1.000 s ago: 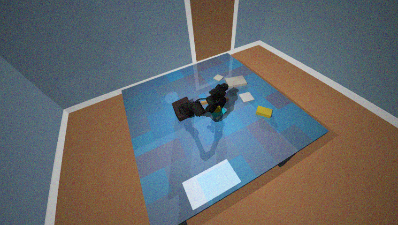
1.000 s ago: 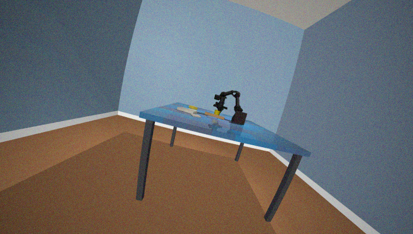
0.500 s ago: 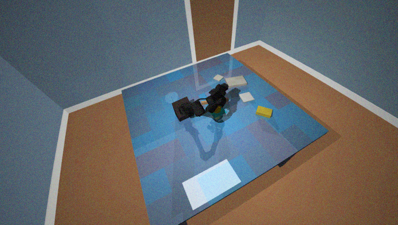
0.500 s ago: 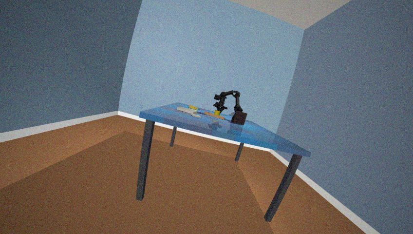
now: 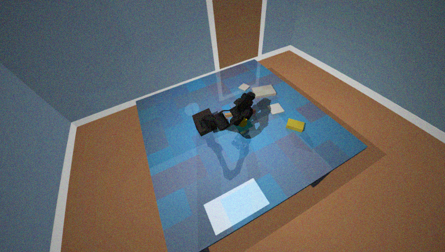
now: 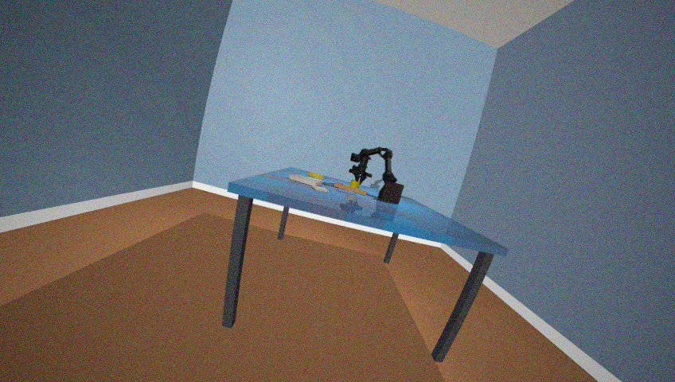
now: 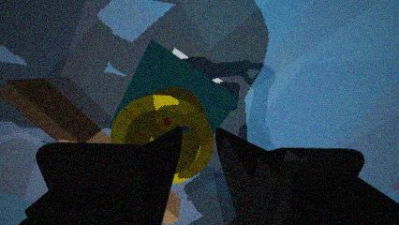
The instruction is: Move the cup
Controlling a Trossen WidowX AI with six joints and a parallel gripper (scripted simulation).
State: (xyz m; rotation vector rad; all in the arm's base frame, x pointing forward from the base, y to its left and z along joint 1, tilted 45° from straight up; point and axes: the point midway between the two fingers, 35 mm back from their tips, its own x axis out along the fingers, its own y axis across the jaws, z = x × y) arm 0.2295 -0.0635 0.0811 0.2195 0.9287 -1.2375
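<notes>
The yellow cup lies 20 mm ahead of my gripper tip, 10 mm to the left of it and 10 mm below it. The rest, counted from my gripper tip: small grey tile 330 mm ahead, 10 mm to the left, 40 mm below.
</notes>
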